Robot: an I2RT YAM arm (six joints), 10 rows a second.
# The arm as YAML. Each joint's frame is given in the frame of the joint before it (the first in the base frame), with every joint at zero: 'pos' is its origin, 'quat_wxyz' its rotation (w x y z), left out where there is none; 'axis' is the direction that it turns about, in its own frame. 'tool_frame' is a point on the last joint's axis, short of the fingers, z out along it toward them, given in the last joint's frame.
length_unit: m
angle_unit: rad
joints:
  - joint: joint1
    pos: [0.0, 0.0, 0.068]
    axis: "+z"
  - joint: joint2
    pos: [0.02, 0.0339, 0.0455]
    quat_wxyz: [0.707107, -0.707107, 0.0, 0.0]
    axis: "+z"
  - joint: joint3
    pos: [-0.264, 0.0, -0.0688]
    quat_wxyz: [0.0, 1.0, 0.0, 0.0]
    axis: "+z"
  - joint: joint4
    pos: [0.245, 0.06, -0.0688]
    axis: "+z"
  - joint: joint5
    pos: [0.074, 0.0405, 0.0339]
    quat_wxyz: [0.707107, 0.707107, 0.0, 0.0]
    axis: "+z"
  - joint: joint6
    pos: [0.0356, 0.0, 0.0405]
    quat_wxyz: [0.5, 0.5, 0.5, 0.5]
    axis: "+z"
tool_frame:
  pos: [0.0, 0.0, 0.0]
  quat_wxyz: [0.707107, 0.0, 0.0, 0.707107]
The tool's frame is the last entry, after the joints.
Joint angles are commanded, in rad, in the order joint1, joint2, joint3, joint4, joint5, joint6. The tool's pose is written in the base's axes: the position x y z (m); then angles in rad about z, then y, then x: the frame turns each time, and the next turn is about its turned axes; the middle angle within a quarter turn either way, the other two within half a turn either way. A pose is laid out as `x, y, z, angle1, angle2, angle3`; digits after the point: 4 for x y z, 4 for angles.
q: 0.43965, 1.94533, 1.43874, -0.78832, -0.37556, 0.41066
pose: 0.3465, 0.1774, 0.1897, -3.0848, 0.1091, 2.6917
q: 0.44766, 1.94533, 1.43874, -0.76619, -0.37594, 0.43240
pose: 0.3472, 0.1812, 0.1904, -3.0974, 0.1198, 2.6805
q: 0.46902, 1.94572, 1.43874, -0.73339, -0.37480, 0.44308
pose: 0.3462, 0.1901, 0.1913, -3.0876, 0.1452, 2.6673
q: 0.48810, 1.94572, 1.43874, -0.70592, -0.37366, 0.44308
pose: 0.3450, 0.1979, 0.1923, -3.0705, 0.1707, 2.6570
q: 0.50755, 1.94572, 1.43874, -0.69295, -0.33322, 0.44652
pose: 0.3430, 0.2041, 0.1923, -3.0632, 0.1965, 2.6861
